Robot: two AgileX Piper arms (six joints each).
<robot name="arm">
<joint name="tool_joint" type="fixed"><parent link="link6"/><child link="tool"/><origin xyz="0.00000 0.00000 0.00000" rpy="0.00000 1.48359 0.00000"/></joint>
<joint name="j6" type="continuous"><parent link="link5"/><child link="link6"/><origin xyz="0.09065 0.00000 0.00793" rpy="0.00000 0.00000 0.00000"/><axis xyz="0.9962 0 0.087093"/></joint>
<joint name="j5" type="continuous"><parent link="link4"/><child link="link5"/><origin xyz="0.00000 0.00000 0.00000" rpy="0.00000 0.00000 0.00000"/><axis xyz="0 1 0"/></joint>
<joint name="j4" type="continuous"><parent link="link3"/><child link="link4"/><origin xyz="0.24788 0.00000 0.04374" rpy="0.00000 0.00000 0.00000"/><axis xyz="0.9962 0 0.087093"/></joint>
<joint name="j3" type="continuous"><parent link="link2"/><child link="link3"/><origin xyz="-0.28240 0.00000 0.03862" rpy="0.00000 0.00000 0.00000"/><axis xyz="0 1 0"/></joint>
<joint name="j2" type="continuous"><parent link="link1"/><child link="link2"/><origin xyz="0.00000 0.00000 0.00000" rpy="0.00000 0.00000 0.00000"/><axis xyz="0 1 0"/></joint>
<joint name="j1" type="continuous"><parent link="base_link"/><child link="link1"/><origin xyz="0.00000 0.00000 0.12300" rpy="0.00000 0.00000 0.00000"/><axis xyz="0 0 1"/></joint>
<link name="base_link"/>
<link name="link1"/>
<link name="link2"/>
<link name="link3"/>
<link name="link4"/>
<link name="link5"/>
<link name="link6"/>
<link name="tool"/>
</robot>
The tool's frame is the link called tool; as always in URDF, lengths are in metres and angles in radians. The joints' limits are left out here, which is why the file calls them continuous.
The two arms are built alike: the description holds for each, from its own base.
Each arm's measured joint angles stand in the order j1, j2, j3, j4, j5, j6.
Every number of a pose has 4 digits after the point. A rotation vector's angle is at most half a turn.
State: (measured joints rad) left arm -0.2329 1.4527 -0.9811 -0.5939 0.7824 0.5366; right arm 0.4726 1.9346 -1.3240 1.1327 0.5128 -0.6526
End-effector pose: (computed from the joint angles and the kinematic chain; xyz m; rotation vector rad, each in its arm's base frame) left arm 0.2697 -0.1009 0.2608 0.5554 2.5608 -0.5840; right arm 0.3591 0.2290 0.2109 -0.3027 2.4210 0.9659
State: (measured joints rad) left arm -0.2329 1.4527 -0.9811 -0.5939 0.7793 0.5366; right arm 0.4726 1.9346 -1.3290 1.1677 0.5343 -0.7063
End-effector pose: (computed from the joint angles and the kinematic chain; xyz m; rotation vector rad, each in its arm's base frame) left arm 0.2699 -0.1008 0.2609 0.5538 2.5585 -0.5823; right arm 0.3584 0.2311 0.2134 -0.3441 2.4005 0.9904
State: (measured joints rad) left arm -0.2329 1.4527 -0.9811 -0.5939 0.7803 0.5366; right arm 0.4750 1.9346 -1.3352 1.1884 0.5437 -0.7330
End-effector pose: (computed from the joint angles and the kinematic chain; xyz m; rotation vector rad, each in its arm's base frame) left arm 0.2698 -0.1008 0.2609 0.5543 2.5592 -0.5829; right arm 0.3582 0.2333 0.2160 -0.3639 2.3846 1.0060
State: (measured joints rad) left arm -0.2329 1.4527 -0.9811 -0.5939 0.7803 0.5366; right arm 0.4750 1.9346 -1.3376 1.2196 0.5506 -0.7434
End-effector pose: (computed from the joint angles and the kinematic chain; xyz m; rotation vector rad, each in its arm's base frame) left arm 0.2698 -0.1008 0.2609 0.5543 2.5592 -0.5829; right arm 0.3583 0.2345 0.2179 -0.3483 2.3764 1.0338
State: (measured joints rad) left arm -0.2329 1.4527 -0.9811 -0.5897 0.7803 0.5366; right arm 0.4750 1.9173 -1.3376 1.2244 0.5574 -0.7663
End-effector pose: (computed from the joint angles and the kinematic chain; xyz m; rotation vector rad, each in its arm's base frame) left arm 0.2698 -0.1006 0.2608 0.5578 2.5598 -0.5783; right arm 0.3563 0.2341 0.2254 -0.3780 2.3502 1.0360
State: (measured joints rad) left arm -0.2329 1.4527 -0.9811 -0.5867 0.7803 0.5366; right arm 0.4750 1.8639 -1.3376 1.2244 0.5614 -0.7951
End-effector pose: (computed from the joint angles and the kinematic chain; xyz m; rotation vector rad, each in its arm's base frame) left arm 0.2698 -0.1004 0.2607 0.5603 2.5602 -0.5751; right arm 0.3505 0.2315 0.2479 -0.4239 2.2825 1.0327
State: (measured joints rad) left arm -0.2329 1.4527 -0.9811 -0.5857 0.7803 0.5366; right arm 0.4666 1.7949 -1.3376 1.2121 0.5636 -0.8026
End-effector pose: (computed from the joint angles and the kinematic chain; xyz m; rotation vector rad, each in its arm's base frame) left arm 0.2698 -0.1004 0.2606 0.5611 2.5603 -0.5740; right arm 0.3436 0.2240 0.2758 -0.4485 2.2083 1.0229
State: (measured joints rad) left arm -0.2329 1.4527 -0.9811 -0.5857 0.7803 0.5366; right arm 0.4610 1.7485 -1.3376 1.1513 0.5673 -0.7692
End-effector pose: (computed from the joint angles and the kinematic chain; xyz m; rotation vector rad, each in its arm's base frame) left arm 0.2698 -0.1004 0.2606 0.5611 2.5603 -0.5740; right arm 0.3376 0.2175 0.2919 -0.4745 2.1825 0.9902
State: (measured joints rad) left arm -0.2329 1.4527 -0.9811 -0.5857 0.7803 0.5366; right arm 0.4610 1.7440 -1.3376 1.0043 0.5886 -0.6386
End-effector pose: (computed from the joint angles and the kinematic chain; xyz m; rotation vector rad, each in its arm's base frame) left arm 0.2698 -0.1004 0.2606 0.5611 2.5603 -0.5740; right arm 0.3348 0.2139 0.2872 -0.4854 2.2599 0.9370
